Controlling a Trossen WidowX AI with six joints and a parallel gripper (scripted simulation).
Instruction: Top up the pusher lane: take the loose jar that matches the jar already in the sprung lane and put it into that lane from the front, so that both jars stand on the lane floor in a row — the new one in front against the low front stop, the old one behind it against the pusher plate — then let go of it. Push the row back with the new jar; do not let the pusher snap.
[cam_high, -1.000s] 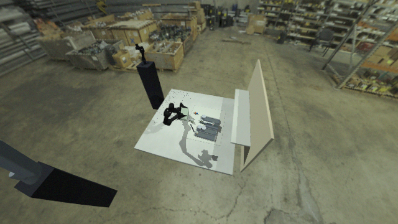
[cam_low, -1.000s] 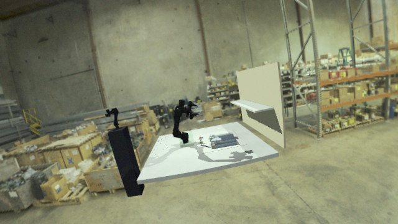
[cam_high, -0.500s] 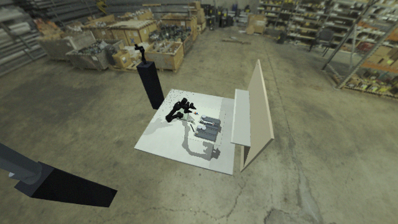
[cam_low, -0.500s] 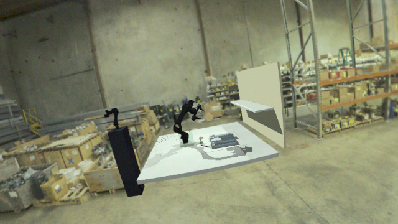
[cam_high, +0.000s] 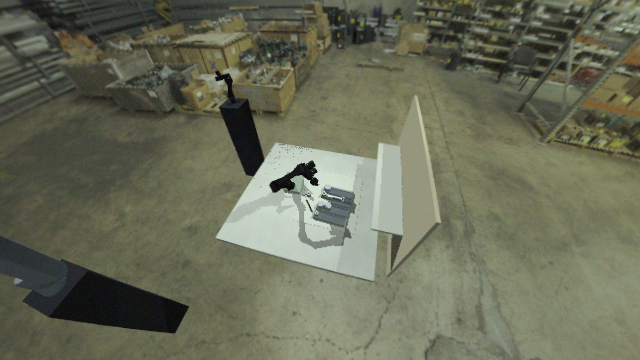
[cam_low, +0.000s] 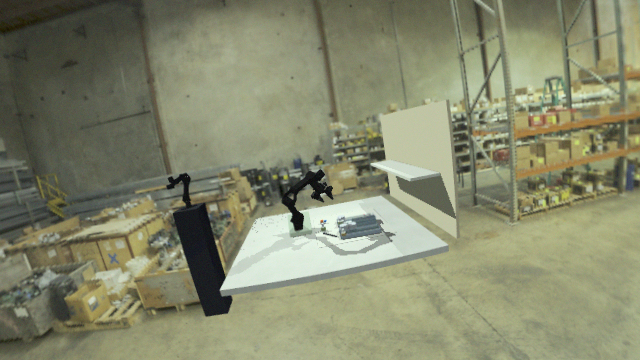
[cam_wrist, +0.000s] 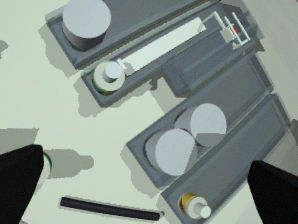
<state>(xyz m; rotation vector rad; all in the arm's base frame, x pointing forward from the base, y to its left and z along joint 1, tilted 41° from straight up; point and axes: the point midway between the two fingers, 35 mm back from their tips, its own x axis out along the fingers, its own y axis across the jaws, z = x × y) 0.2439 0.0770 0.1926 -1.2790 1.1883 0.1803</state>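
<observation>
The thin black stick is 23 cm below my gripper tip, 9 cm to the right of it and 4 cm behind it.
</observation>
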